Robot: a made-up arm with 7 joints. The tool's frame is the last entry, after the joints.
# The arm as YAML. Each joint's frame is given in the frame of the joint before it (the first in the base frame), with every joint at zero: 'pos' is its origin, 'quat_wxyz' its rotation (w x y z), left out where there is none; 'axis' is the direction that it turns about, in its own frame. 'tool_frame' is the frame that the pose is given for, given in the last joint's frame.
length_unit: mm
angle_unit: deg
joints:
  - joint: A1
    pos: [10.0, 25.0, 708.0]
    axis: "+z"
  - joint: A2
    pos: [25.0, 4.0, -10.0]
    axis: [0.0, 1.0, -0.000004]
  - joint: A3
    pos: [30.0, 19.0, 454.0]
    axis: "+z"
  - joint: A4
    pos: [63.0, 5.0, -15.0]
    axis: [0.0, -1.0, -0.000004]
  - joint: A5
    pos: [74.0, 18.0, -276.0]
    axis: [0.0, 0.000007, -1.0]
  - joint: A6
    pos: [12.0, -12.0, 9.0]
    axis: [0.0, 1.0, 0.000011]
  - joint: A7
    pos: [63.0, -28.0, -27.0]
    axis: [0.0, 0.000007, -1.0]
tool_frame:
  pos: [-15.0, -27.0, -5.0]
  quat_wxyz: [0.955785, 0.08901, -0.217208, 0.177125]
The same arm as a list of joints. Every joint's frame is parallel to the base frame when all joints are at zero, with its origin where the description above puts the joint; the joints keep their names.
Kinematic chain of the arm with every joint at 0, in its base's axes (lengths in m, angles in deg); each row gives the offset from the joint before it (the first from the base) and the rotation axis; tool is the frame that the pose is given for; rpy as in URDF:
A1: xyz 0.01 0.025 0.708 axis +z
A2: xyz 0.025 0.004 -0.01 axis +y
A3: xyz 0.03 0.019 0.454 axis +z
A4: xyz 0.063 0.005 -0.015 axis -y
A5: xyz 0.074 0.018 -0.276 axis -z
A6: xyz 0.012 -0.012 0.009 axis +y
A7: xyz 0.063 -0.028 -0.027 axis -z
tool: xyz -0.015 -0.027 -0.005 rpy 5.98 -26.53 19.59

